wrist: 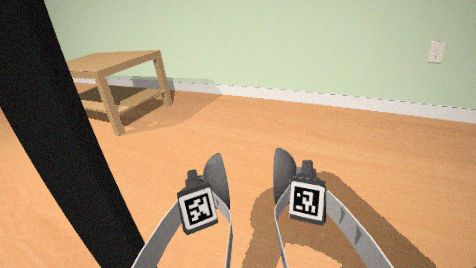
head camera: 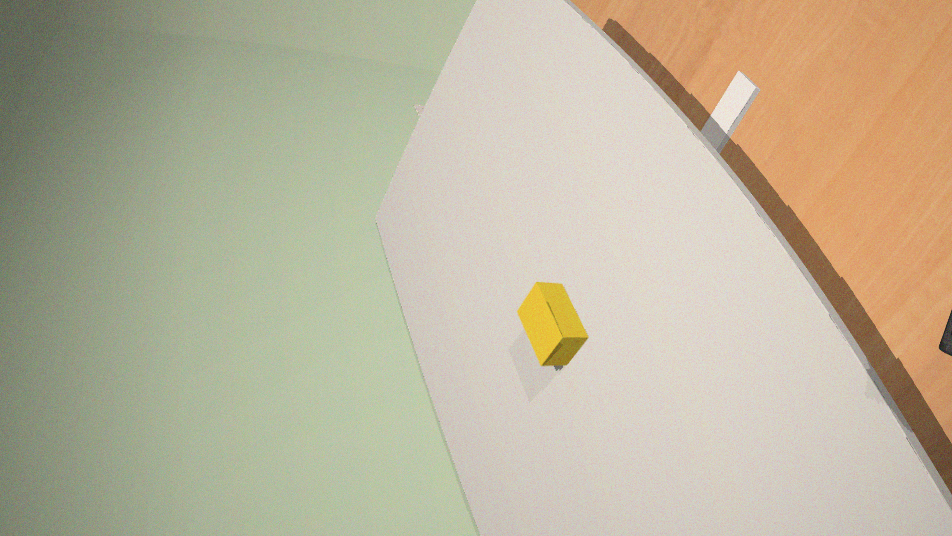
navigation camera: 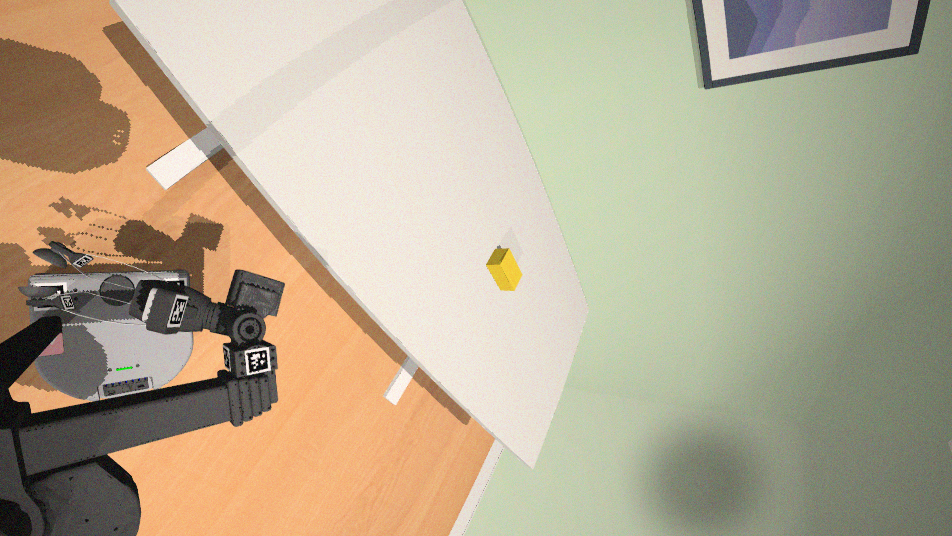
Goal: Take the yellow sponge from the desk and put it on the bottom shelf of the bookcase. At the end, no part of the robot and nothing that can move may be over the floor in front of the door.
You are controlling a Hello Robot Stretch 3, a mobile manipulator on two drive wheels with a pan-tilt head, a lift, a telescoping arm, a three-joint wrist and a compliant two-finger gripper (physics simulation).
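Pixels of known places: gripper, fingertip midpoint: (wrist: 249,170) (navigation camera: 27,269); robot's base, link origin: (navigation camera: 118,288).
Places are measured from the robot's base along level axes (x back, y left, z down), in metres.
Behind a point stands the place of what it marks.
Observation:
The yellow sponge (head camera: 551,324) @(x -0.033, y -0.773, z -0.765 m) (navigation camera: 504,269) @(x -0.036, y -0.766, z -0.765 m) is a block on the white desk (head camera: 632,199) @(x 0.133, y -0.669, z -0.720 m) (navigation camera: 366,166) @(x -0.236, y -0.375, z -0.720 m), nearer the wall-side edge than the floor-side edge. A tiny dark bit shows at one end of it. My gripper (navigation camera: 42,275) @(x -0.060, y 0.095, z -0.603 m) (wrist: 249,170) @(x -0.060, y 0.095, z -0.603 m) is open and empty, with a gap between its fingertips. It is folded back above the robot's base, off the desk and well apart from the sponge. The bookcase and the door do not show in the current views.
The desk's white feet (head camera: 731,106) (navigation camera: 176,166) stick out over the wooden floor. My arm (navigation camera: 133,402) @(x 0.082, y -0.011, z -0.792 m) is beside the desk's long edge. A framed picture (navigation camera: 809,69) @(x -0.496, y -0.962, z -1.502 m) hangs on the green wall. A low wooden table (wrist: 117,62) @(x 0.248, y 1.717, z -0.450 m) stands by a wall in the wrist view.

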